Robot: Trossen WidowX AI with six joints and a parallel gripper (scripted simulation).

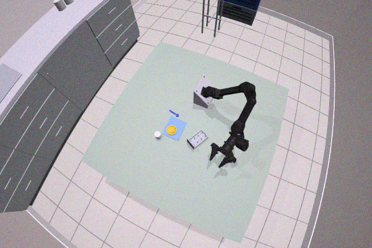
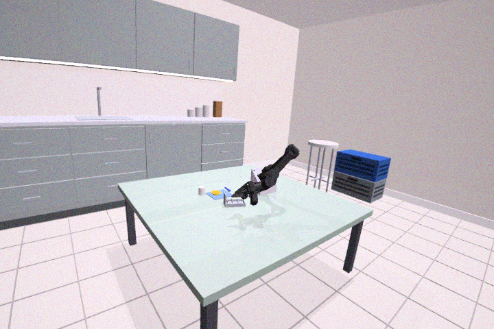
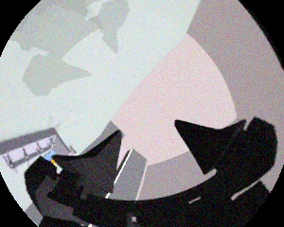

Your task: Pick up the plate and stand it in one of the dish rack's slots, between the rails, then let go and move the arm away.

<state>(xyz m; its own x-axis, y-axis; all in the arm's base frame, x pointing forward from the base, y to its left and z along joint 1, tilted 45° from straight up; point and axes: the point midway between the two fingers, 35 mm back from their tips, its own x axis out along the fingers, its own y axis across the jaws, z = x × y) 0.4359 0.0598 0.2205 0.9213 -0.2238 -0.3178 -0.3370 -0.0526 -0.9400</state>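
Now: the yellow plate 170 mm behind my gripper tip, 340 mm to the right of it and 140 mm below it. Also, from my gripper tip: grey dish rack: 160 mm behind, 140 mm to the right, 130 mm below; then blue mat: 200 mm behind, 330 mm to the right, 150 mm below; then white cup: 110 mm behind, 420 mm to the right, 130 mm below.
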